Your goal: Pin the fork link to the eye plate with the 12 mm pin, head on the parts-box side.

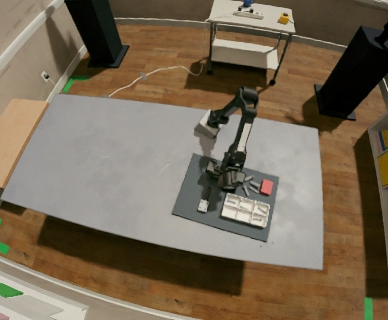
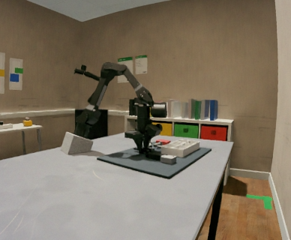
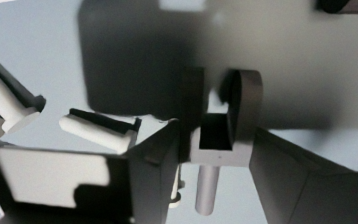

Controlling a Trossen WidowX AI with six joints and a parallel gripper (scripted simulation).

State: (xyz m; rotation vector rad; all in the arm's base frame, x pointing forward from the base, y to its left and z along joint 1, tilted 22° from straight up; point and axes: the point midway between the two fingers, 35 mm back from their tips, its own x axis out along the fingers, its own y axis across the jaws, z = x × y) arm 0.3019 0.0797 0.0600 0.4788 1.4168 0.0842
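Now: hand 3 cm above the fork link. Also, from my hand: eye plate: 7 cm to the right, 7 cm ahead, 3 cm below; mat: 7 cm ahead, 5 cm below, 3 cm to the left; headed pin: 12 cm to the left, 5 cm ahead, 3 cm below.
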